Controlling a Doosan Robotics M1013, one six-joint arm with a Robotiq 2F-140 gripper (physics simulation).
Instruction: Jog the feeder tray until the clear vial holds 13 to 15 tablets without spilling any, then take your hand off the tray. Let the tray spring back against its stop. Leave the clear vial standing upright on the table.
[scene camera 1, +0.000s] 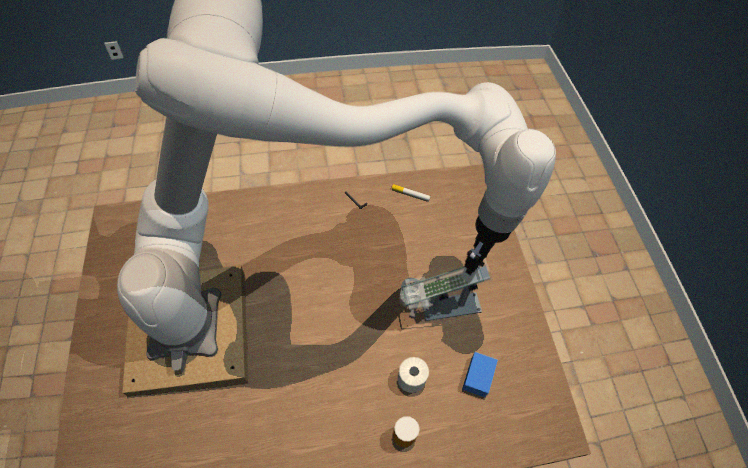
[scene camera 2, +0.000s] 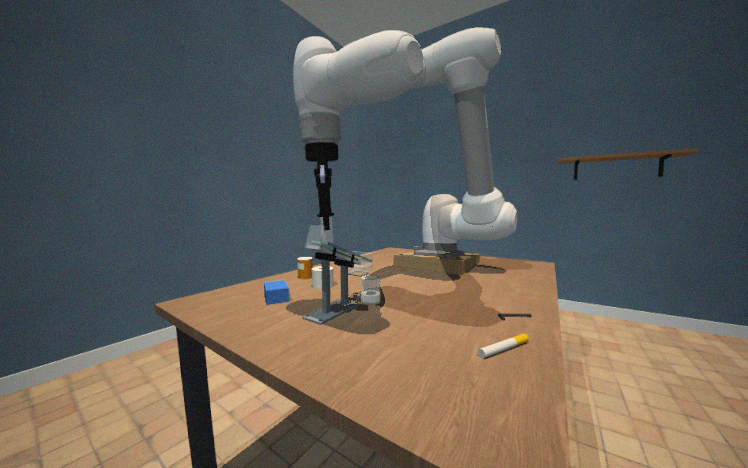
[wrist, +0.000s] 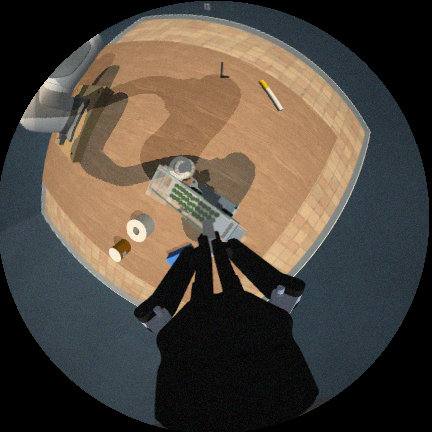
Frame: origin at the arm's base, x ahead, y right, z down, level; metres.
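Where they show: gripper, fingertip midpoint: (scene camera 1: 466, 278) (wrist: 207, 226); arm's base, link origin: (scene camera 1: 185, 324) (scene camera 2: 439, 254) (wrist: 73, 116).
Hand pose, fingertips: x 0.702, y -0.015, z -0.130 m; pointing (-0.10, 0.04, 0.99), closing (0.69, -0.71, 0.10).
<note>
Each offset is from my fingertips to the top centre of the thing. "*": to the spot under its first point.
The clear feeder tray @[* dx +0.029, dy -0.005, dz -0.007 m] (scene camera 1: 478, 274) (scene camera 2: 337, 252) (wrist: 231, 231) slopes on its grey stand (scene camera 1: 466, 306) (scene camera 2: 325, 288). Rows of green tablets @[* dx -0.048, dy -0.003, dz +0.036 m] (scene camera 1: 444, 285) (wrist: 192, 202) lie in it. My gripper (scene camera 1: 470, 269) (scene camera 2: 326, 236) (wrist: 207, 226) is shut and empty. Its fingertips are down at the tray's raised rear end; whether they touch it I cannot tell. The clear vial @[dx -0.118, dy -0.041, dz +0.104 m] (scene camera 2: 370, 292) (wrist: 182, 168) stands upright on the table by the tray's low end. In scene camera 1 it is hard to make out under the tray. Any tablets inside the vial are too small to count.
A blue box @[dx +0.030, dy +0.191, dz +0.135 m] (scene camera 1: 481, 374) (scene camera 2: 276, 292) (wrist: 175, 256), a white roll @[dx -0.138, dy +0.180, dz +0.115 m] (scene camera 1: 412, 386) (scene camera 2: 317, 278) (wrist: 146, 225) and a white-capped amber bottle @[dx -0.172, dy +0.316, dz +0.101 m] (scene camera 1: 406, 429) (scene camera 2: 304, 268) (wrist: 121, 249) stand to one side. A hex key @[dx -0.237, dy -0.389, dz +0.169 m] (scene camera 1: 353, 199) and a white-and-yellow marker @[dx -0.068, dy -0.397, dz +0.159 m] (scene camera 1: 410, 192) (scene camera 2: 503, 346) (wrist: 271, 95) lie on the other.
</note>
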